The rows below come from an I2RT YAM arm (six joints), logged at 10 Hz.
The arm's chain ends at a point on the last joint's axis. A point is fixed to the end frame.
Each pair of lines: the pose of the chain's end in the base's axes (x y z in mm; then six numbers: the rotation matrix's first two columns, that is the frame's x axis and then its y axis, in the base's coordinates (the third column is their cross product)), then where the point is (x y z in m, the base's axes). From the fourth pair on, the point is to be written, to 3 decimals.
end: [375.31, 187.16, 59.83, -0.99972, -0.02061, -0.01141, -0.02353, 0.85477, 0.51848]
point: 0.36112 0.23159 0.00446
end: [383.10, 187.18, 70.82, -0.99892, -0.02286, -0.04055, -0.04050, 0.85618, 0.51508]
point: 0.37044 0.23142 0.01493
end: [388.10, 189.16, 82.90, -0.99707, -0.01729, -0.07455, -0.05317, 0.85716, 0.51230]
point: 0.37761 0.23339 0.02655
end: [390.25, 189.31, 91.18, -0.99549, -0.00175, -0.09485, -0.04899, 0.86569, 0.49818]
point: 0.382 0.233 0.034
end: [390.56, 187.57, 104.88, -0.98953, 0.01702, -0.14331, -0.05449, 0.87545, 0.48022]
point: 0.386 0.230 0.047
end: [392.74, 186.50, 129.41, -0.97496, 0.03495, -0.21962, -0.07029, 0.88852, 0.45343]
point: 0.393 0.228 0.070
